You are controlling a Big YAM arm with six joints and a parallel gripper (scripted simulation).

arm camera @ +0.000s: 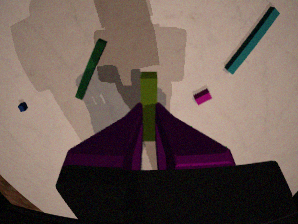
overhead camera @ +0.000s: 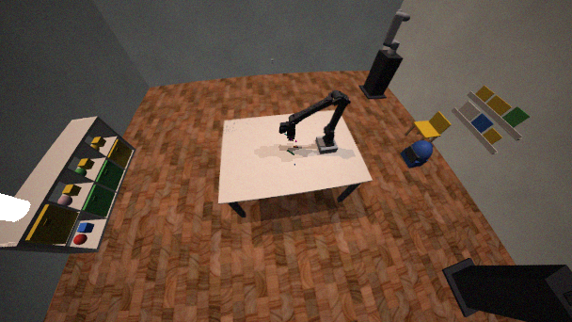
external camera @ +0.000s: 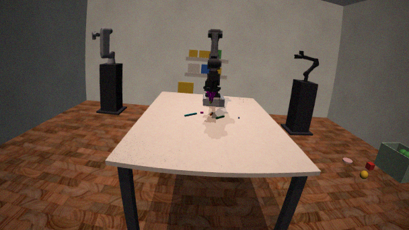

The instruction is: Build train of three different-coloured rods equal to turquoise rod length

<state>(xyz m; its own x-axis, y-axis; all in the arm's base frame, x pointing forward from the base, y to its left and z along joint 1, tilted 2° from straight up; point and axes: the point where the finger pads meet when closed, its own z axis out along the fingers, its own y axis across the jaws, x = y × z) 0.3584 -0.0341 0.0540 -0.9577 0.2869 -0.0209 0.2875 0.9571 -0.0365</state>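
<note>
My hand is 10 mm above the lime rod. Also, from my hand: magenta rod 100 mm below, 70 mm behind, 50 mm to the right; then orange rod 100 mm below, 40 mm behind, 10 mm to the left; then green rod 100 mm below, 70 mm to the left, 10 mm ahead.
</note>
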